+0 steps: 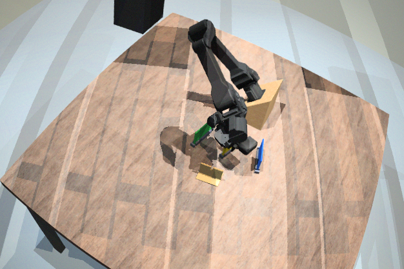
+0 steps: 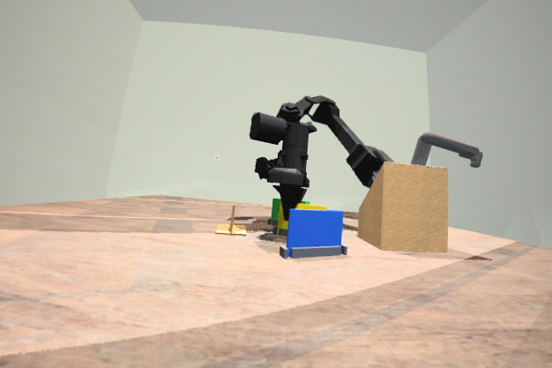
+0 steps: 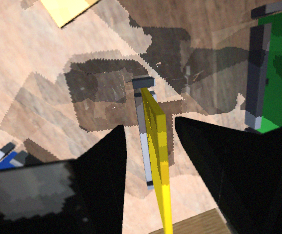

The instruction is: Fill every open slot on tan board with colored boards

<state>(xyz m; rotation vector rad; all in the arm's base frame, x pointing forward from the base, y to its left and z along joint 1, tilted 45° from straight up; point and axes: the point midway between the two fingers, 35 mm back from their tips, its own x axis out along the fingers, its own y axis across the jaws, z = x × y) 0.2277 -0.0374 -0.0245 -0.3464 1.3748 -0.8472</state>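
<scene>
Right now my gripper tip is 30 mm past the yellow board, 10 mm to the right of it and 10 mm above it. Round my gripper tip: tan board (120 mm ahead, 10 mm to the right, 10 mm below); blue board (120 mm to the left, 30 mm behind, 10 mm below); green board (110 mm to the right, 20 mm behind, 10 mm below).
</scene>
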